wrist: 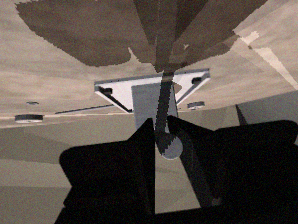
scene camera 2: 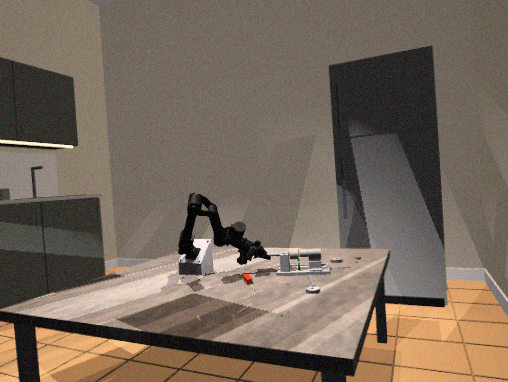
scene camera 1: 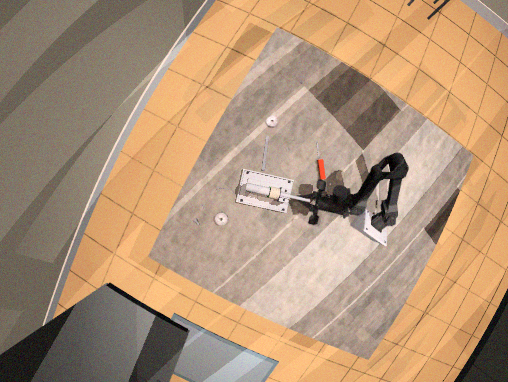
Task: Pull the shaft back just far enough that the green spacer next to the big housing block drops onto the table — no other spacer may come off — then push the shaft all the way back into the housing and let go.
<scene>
In view: my gripper (wrist: 159,121) and a housing block (wrist: 156,96).
</scene>
